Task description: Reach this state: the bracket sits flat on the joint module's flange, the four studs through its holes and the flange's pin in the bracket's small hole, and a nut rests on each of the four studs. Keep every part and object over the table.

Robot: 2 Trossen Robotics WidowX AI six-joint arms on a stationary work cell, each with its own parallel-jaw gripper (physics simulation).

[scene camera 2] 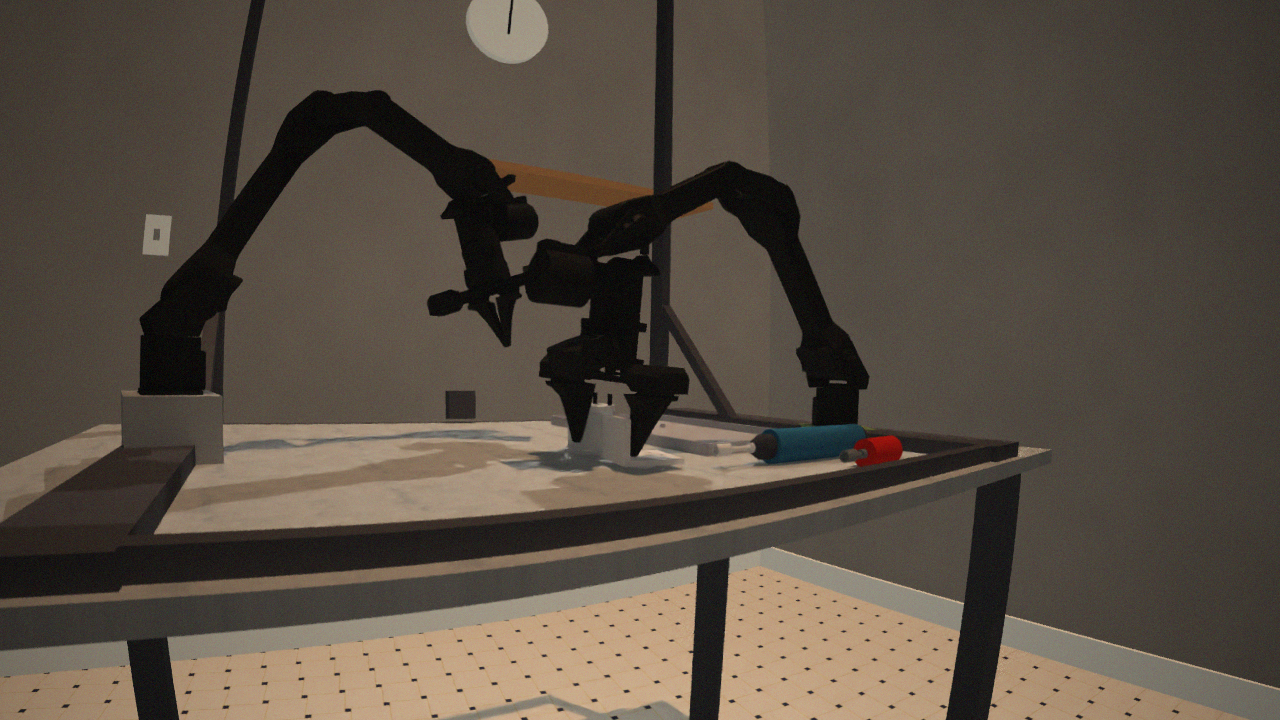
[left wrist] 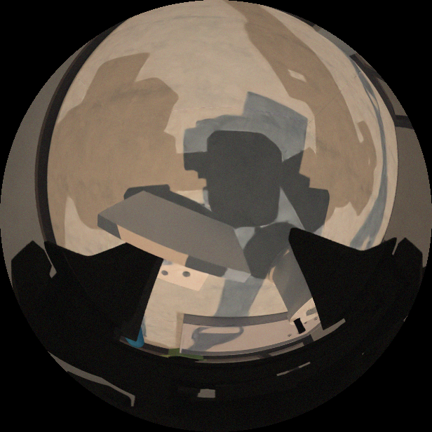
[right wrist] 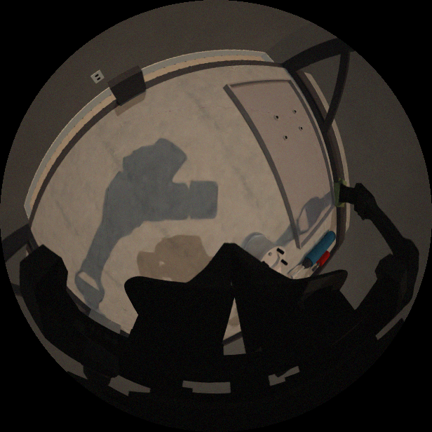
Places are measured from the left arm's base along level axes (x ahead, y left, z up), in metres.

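Pixels of known places: left gripper, between the fingertips: (scene camera 2: 603, 449); right gripper, between the fingertips: (scene camera 2: 507, 346); right arm's base, origin of its link: (scene camera 2: 169, 393).
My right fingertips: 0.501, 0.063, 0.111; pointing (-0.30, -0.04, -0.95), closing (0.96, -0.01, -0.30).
For each thing: its middle in the pictures, then the offset to it from my right fingertips, as dx, dy, dz.
- joint module, middle of its body: (scene camera 2: 590, 422) -0.127, +0.085, -0.096
- bracket, middle of its body: (scene camera 2: 642, 441) -0.193, +0.191, -0.105
- pale tray, middle of its body: (scene camera 2: 672, 429) -0.245, -0.124, -0.125
- blue tool, middle of its body: (scene camera 2: 795, 444) -0.379, +0.147, -0.113
- red-handled tool, middle of its body: (scene camera 2: 868, 452) -0.455, +0.201, -0.116
The joint module (scene camera 2: 583, 438) (left wrist: 291, 282) (right wrist: 257, 243) stands upright, a pale cylinder with dark studs on its top. The bracket (scene camera 2: 615, 436) (left wrist: 175, 225) stands beside it on the table, one wall upright and a pale flange with holes low down; it is off the studs. My left gripper (scene camera 2: 606, 445) (left wrist: 231, 234) is open and low around this spot; the bracket's wall hides one fingertip in the left wrist view. Nothing is between its fingers. My right gripper (scene camera 2: 507, 342) (right wrist: 228, 248) is shut and empty, high above the table. Several small nuts (right wrist: 276, 117) lie on the tray.
The pale tray (scene camera 2: 689, 432) (left wrist: 270, 335) (right wrist: 295, 175) lies behind the module. A blue tool (scene camera 2: 814, 442) (right wrist: 322, 247) and a red-handled tool (scene camera 2: 878, 449) (right wrist: 324, 259) lie at the right of the scene view. My two arms' wrists are close together above the module.
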